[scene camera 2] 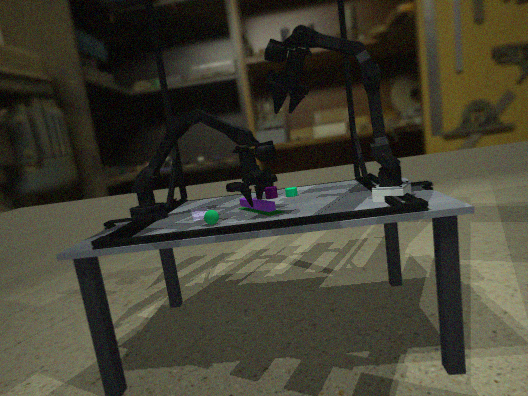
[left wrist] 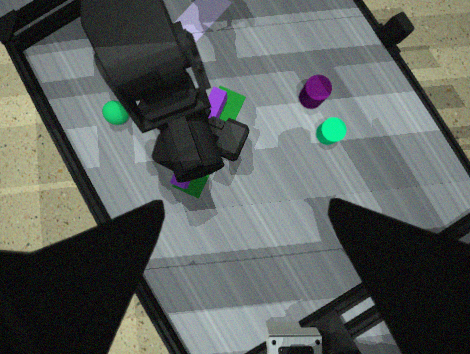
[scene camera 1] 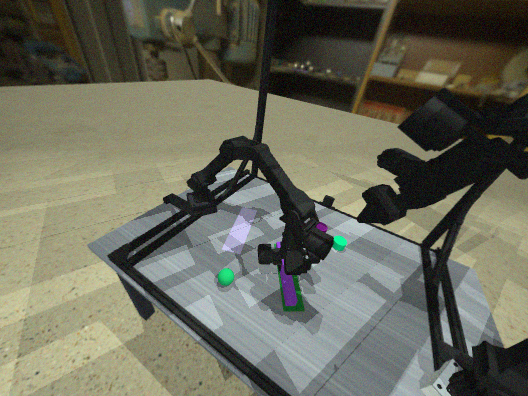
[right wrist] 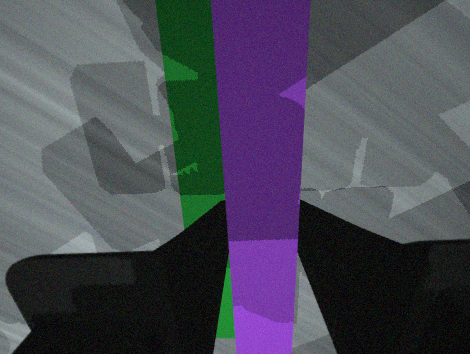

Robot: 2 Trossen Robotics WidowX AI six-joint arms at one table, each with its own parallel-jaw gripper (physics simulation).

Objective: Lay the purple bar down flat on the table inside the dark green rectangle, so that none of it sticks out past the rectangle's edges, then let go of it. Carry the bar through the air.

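Frame: origin at the left arm's base, x left, y back, z up, level; millimetres.
Where they show: left gripper, between the fingertips: (scene camera 2: 283, 113) (left wrist: 246, 206) (scene camera 1: 371, 215); right gripper, between the fingertips: (scene camera 2: 256, 205) (scene camera 1: 284, 269) (right wrist: 258, 207); left arm's base, origin of its link: (scene camera 2: 391, 184); right arm's base, origin of its link: (scene camera 2: 147, 205) (scene camera 1: 201, 197).
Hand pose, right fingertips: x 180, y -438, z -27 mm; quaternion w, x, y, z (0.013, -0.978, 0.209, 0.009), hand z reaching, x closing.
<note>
Things, the pixels of their top centre, and the offset from my right fingertips. "pt": a spot on its surface instead.
- purple bar, centre of its top: (right wrist: 262, 220) (left wrist: 198, 136) (scene camera 1: 285, 267) (scene camera 2: 255, 200) dx +2, dy +5, dz +22 mm
- dark green rectangle, a spot on its surface: (scene camera 1: 296, 296) pt dx +28, dy +96, dz +22 mm
- green ball, centre of its top: (left wrist: 108, 108) (scene camera 1: 226, 272) (scene camera 2: 210, 210) dx +182, dy -53, dz +29 mm
- pale lilac rectangle, a spot on its surface: (left wrist: 202, 17) pt dx +3, dy -283, dz -19 mm
- dark purple cylinder, centre of its top: (left wrist: 318, 87) (scene camera 2: 270, 187) dx -237, dy -91, dz +26 mm
- turquoise cylinder, centre of its top: (left wrist: 334, 129) (scene camera 1: 340, 240) (scene camera 2: 290, 188) dx -271, dy -10, dz +12 mm
The purple bar (scene camera 1: 288, 291) (scene camera 2: 265, 204) (left wrist: 217, 102) (right wrist: 262, 125) is level or nearly so, slightly above the table. The dark green rectangle (scene camera 1: 298, 295) (scene camera 2: 270, 212) (left wrist: 234, 104) (right wrist: 192, 125) lies under it. In the right wrist view the bar covers the rectangle's right side, and a green strip shows along its left. My right gripper (scene camera 2: 255, 201) (right wrist: 258, 207) is shut on the bar; its arm hides the bar's middle in the left wrist view. My left gripper (scene camera 2: 284, 111) (left wrist: 246, 206) is open and empty, high above the table.
A green ball (scene camera 1: 225, 277) (scene camera 2: 211, 217) (left wrist: 115, 112) and a pale lilac rectangle (scene camera 1: 241, 230) (left wrist: 202, 17) are left of the bar in scene camera 1. A dark purple cylinder (scene camera 2: 271, 192) (left wrist: 317, 90) and a turquoise cylinder (scene camera 1: 340, 243) (scene camera 2: 291, 191) (left wrist: 332, 131) stand beyond it.
</note>
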